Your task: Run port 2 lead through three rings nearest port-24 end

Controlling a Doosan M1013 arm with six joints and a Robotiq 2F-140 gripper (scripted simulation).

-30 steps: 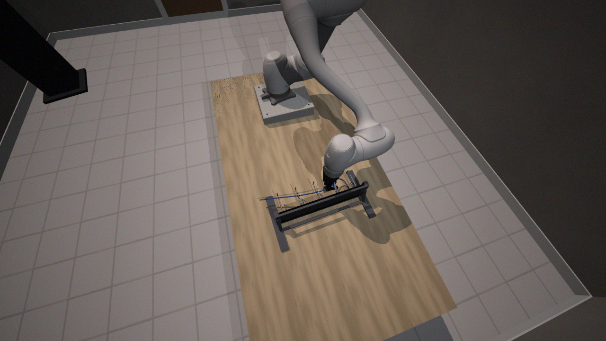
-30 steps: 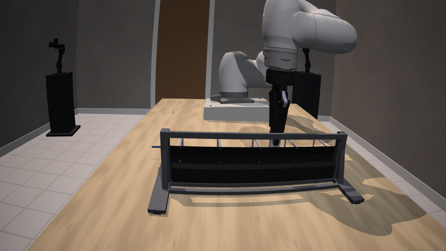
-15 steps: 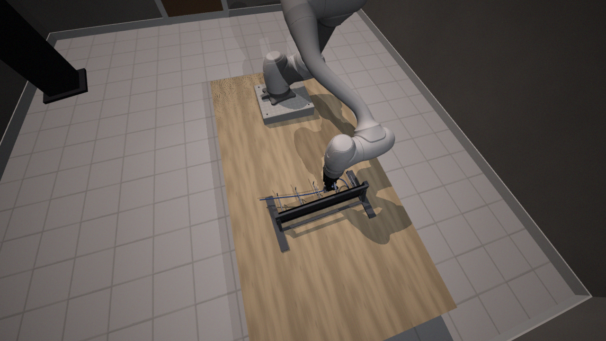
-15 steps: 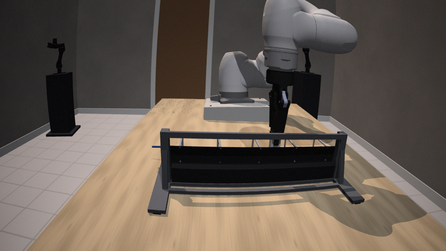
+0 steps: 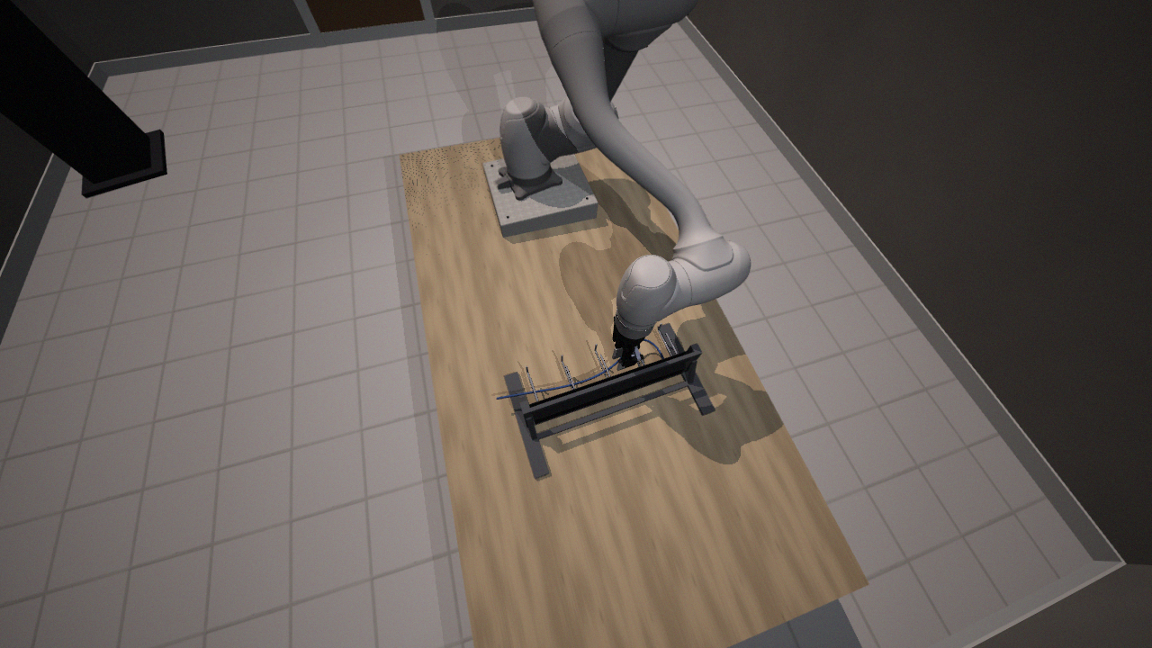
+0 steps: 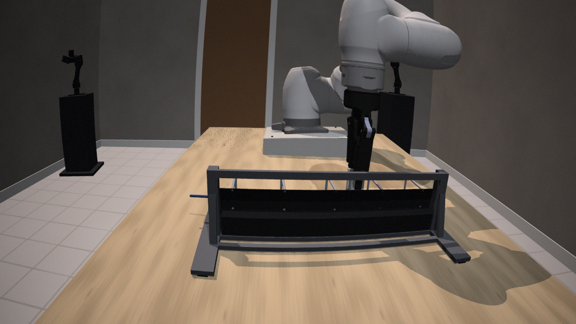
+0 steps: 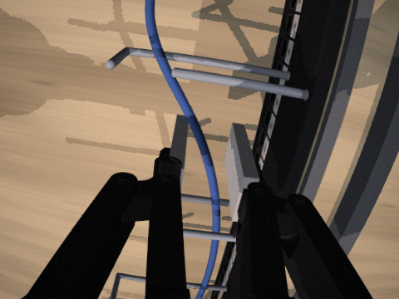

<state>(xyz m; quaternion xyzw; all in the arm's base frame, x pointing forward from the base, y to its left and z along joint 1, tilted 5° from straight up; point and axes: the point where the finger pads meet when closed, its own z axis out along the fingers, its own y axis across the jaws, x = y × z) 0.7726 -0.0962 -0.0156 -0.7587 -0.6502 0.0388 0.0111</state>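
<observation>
The dark rack is 50 mm ahead of my hand, 60 mm to the right of it and 20 mm below it.
</observation>
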